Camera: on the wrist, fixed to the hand. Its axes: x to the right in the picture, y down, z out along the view.
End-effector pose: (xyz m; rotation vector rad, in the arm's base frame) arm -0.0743 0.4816 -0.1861 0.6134 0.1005 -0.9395
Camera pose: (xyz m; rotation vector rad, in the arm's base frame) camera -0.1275 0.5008 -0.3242 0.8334 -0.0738 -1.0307
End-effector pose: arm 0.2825 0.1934 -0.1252 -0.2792 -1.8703 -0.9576
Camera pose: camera 0.3045 0.0474 -0.1471 -0.1004 -2.0508 -0.7221
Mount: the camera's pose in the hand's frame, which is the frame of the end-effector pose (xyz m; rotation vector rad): 0.0011 -0.0953 -0.1149 0.2730 -0.0669 -0.0508
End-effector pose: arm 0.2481 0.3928 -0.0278 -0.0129 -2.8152 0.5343
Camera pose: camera 0.2820 0.3452 0.1096 0.1326 -2.7723 0.9170
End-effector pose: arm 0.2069 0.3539 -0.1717 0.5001 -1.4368 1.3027
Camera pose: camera 0.3354 0.4267 -0.1501 0.7623 -1.2974 1.4610
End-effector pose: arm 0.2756 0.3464 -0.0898 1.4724 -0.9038 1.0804
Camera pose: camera 0.3470 0.4754 -0.1129 1.7556 -0.7828 1.1567
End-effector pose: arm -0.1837 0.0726 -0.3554 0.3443 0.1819 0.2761
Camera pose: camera -0.1857 0.0220 -0.4958 0.6178 0.1624 0.1891
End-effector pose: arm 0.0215 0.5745 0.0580 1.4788 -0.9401 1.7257
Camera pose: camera 0.0440 0.7221 0.0571 1.7280 -0.7140 1.8327
